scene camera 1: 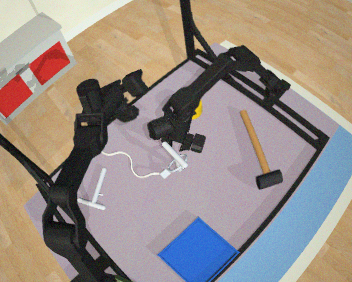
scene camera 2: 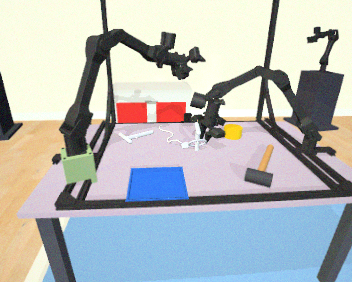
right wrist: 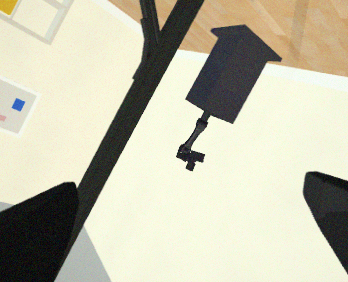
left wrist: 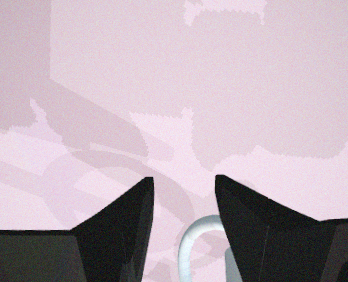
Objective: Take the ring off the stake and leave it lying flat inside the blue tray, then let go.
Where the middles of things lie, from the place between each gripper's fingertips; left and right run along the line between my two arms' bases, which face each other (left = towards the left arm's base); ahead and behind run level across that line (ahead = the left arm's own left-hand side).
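With the hammer (scene camera 1: 268,178), I find my left gripper 260 mm short of it, 160 mm to the right of it and 10 mm below it. The blue tray (scene camera 1: 198,245) is 300 mm ahead of my left hand and 270 mm to the right of it.
My right gripper is 160 mm to the right of the hammer as well, and it is 380 mm short of the hammer and 320 mm above it. From my right hand, the blue tray is 270 mm to the right, 420 mm ahead and 340 mm below.
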